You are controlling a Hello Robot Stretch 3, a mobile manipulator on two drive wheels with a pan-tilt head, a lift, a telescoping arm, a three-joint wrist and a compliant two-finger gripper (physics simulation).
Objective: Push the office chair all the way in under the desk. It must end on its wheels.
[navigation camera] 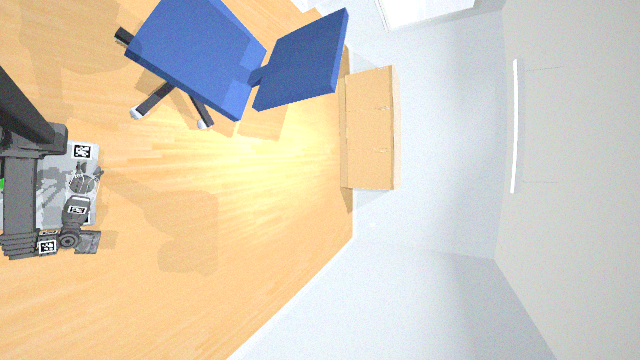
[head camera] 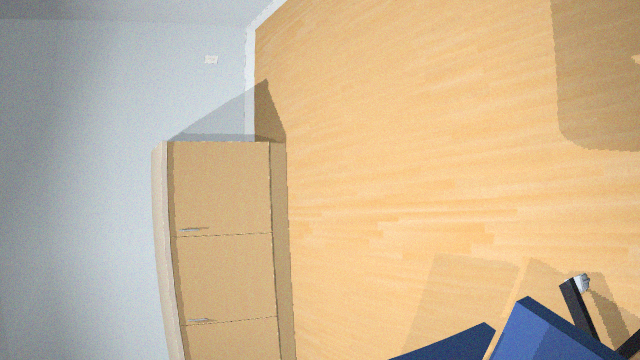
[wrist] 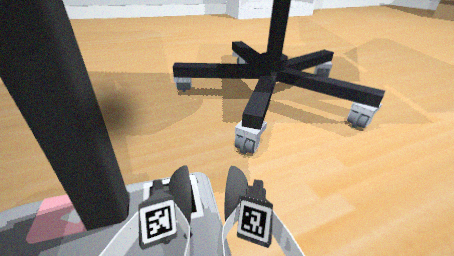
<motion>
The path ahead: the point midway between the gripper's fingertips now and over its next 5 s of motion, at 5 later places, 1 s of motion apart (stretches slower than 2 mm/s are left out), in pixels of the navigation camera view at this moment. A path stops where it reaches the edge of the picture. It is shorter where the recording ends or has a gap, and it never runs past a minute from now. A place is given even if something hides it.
My gripper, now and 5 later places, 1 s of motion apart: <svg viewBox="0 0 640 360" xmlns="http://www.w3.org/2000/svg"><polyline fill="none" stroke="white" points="92,164 69,163 46,184 57,168 91,164 118,166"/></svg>
</motion>
